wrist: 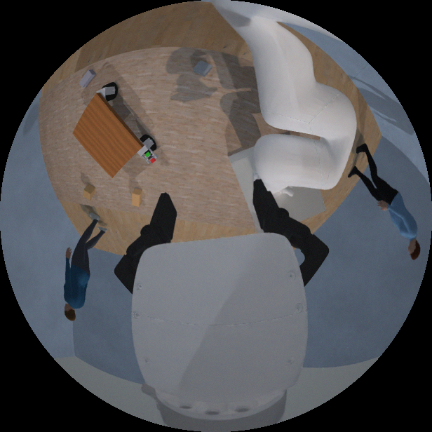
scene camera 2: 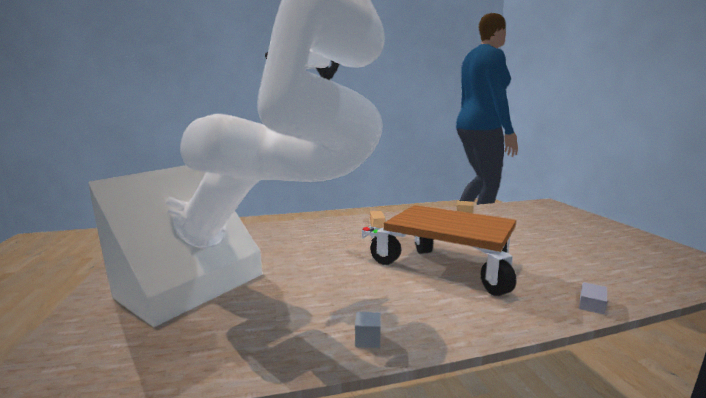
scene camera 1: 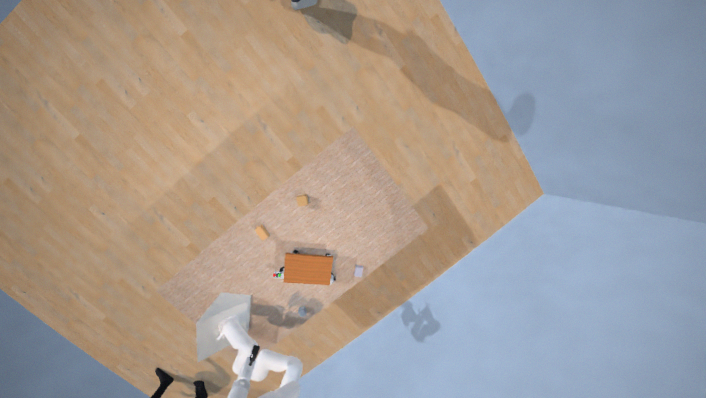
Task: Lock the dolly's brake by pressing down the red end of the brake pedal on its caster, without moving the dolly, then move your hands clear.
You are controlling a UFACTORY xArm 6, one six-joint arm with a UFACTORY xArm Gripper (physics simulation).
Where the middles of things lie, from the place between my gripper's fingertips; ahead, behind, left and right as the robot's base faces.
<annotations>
I see the caster (scene camera 2: 382, 236) 390 mm below my hand, 230 mm ahead of it and 80 mm to the left of it. The rest, counted from my hand: lilac block (scene camera 2: 593, 298) (550 mm ahead, 430 mm below, 310 mm to the right); dolly (scene camera 2: 489, 234) (380 mm below, 350 mm ahead, 20 mm to the right).
</annotations>
